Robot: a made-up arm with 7 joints.
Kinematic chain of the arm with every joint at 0, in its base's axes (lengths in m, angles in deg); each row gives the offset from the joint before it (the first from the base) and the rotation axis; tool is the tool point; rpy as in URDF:
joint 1: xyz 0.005 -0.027 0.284 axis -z
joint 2: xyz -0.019 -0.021 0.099 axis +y
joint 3: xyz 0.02 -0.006 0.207 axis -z
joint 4: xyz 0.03 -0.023 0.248 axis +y
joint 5: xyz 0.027 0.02 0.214 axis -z
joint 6: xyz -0.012 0 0.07 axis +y
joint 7: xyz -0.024 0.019 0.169 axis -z
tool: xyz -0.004 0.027 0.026 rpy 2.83 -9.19 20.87
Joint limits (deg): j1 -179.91..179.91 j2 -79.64..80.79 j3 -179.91..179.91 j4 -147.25..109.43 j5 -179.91..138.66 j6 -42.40..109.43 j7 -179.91..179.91
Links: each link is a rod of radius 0.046 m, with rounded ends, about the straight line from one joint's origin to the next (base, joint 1, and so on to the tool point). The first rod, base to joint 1, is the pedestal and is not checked.
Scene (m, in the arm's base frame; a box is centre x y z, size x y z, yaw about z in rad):
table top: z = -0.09
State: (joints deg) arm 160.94 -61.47 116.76 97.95 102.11 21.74 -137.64
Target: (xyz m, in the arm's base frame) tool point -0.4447 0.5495 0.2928
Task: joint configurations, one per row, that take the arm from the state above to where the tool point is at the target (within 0.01 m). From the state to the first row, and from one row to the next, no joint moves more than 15 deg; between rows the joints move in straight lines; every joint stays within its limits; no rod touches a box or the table.
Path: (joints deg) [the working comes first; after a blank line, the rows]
Joints at the target: 94.80 -79.64 112.00 82.88 102.33 17.61 -136.70
Straight joint move there: clear.

1: 147.71 -65.10 115.81 94.94 102.15 20.91 -137.45
2: 134.48 -68.74 114.86 91.92 102.20 20.09 -137.26
3: 121.26 -72.37 113.90 88.91 102.24 19.26 -137.07
4: 108.03 -76.01 112.95 85.90 102.28 18.44 -136.88
5: 94.80 -79.64 112.00 82.88 102.33 17.61 -136.70

